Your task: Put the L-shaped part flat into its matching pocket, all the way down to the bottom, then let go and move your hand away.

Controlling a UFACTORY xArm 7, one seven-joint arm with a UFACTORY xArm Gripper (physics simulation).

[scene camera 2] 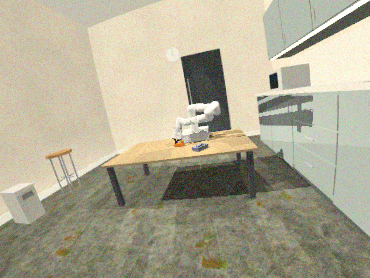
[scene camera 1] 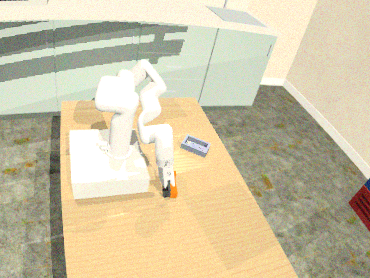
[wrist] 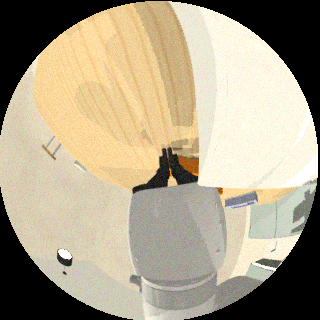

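Pixels of known places: gripper, between the fingertips: point(scene camera 2: 175, 144) point(scene camera 1: 166, 196) point(wrist: 167, 153); arm's base, origin of its link: point(scene camera 2: 195, 131) point(scene camera 1: 118, 150).
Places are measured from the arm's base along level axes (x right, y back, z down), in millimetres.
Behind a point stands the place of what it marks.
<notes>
The orange L-shaped part point(scene camera 1: 174, 187) {z 69, x 177, y -237 mm} point(scene camera 2: 179, 144) {z 76, x 151, y -246 mm} point(wrist: 189, 164) {z 85, x 168, y -218 mm} is on the wooden table, right beside the fingers and partly hidden by the gripper and arm. My gripper point(scene camera 1: 166, 194) {z 88, x 209, y -197 mm} point(scene camera 2: 175, 142) {z 88, x 209, y -197 mm} point(wrist: 167, 153) {z 88, x 209, y -197 mm} is shut with nothing between its black fingertips, low over the table next to the part. The grey-blue tray point(scene camera 1: 195, 145) {z 63, x -86, y -412 mm} point(scene camera 2: 200, 147) {z 69, x -115, y -477 mm} point(wrist: 241, 200) {z 73, x -73, y -388 mm} stands apart from the part, farther back in scene view 1. It has a raised rim and small details inside; the exact shape of its pocket is too small to tell.
The wooden table point(scene camera 1: 120, 240) {z 99, x 401, y 29 mm} point(scene camera 2: 135, 154) {z 99, x 642, y -371 mm} point(wrist: 100, 65) {z 99, x 284, y -32 mm} carries everything. The white arm base block point(scene camera 1: 110, 185) {z 27, x 180, y 48 mm} point(scene camera 2: 196, 136) {z 42, x -23, y -107 mm} stands beside the arm, and a large white surface point(wrist: 250, 100) fills the right of the wrist view. Cabinets point(scene camera 1: 235, 70) stand behind the table.
</notes>
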